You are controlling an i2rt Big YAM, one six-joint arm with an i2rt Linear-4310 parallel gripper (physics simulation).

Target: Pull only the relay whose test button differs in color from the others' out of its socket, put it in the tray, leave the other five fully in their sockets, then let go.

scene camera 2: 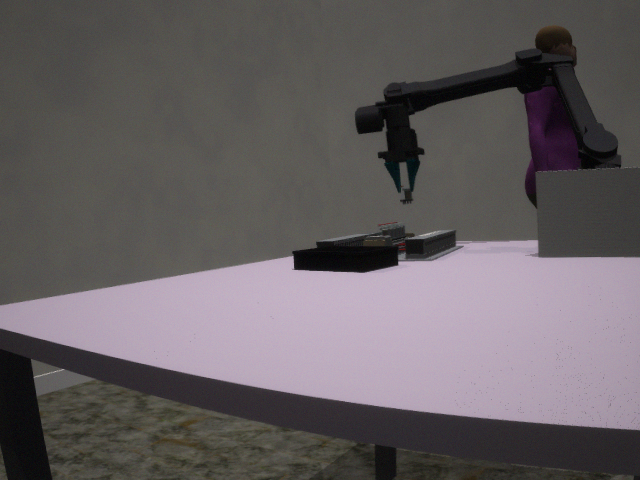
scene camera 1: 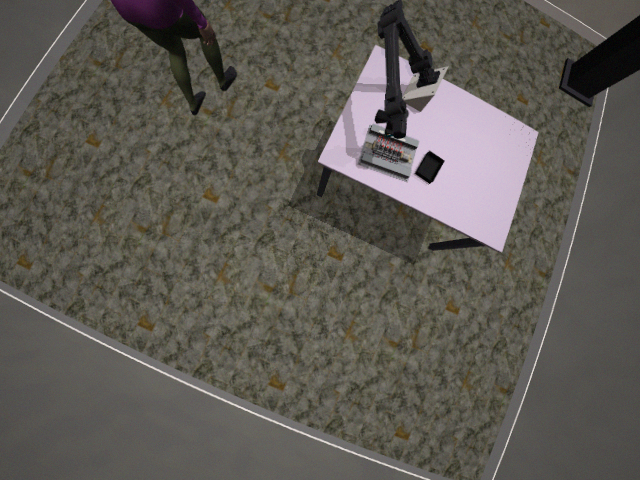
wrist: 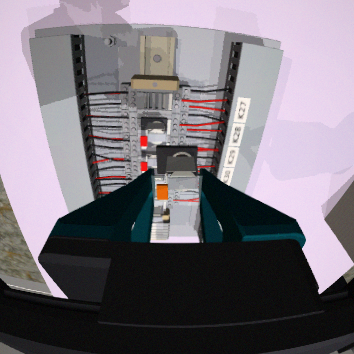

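Where they show: gripper, fingertip midpoint: [scene camera 2: 405, 192] [scene camera 1: 387, 134] [wrist: 176, 176]; arm's base at its link origin: [scene camera 2: 605, 202] [scene camera 1: 428, 80].
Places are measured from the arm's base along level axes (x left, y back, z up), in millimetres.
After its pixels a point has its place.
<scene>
My gripper [scene camera 2: 405, 191] @(y -479, x -106, z 40 mm) [wrist: 176, 176] @(y -479, x -106, z 40 mm) is shut on the relay with the orange test button [scene camera 2: 407, 195] @(y -472, x -97, z 32 mm) [wrist: 162, 192] @(y -488, x -105, z 56 mm). The relay hangs upright, pins down, in the air above the relay panel [scene camera 1: 385, 168] [wrist: 262, 100], apart from it. In the wrist view, an open socket [wrist: 157, 101] @(y -496, x -118, z -75 mm) shows near the tan end block; relays with red test buttons [wrist: 144, 141] @(y -503, x -92, z -30 mm) stand in the row beyond it. My fingers and the held relay hide part of the row. The black tray [scene camera 1: 429, 167] @(y -456, x 230, z -97 mm) [scene camera 2: 330, 260] @(y -463, x 281, z -80 mm) stands beside the panel and shows no relay inside from above.
Slotted wire ducts [wrist: 57, 100] [scene camera 2: 431, 243] flank the socket row, with red and black wires between. A light grey block [scene camera 2: 589, 211] @(y -30, x 58, z -14 mm) stands by the arm's base on the pink table [scene camera 1: 475, 155] @(y -232, x 486, z -100 mm) [scene camera 2: 310, 320] @(y -257, x 665, z -100 mm). A person in purple [scene camera 1: 155, 12] [scene camera 2: 540, 118] stands beyond the table.
</scene>
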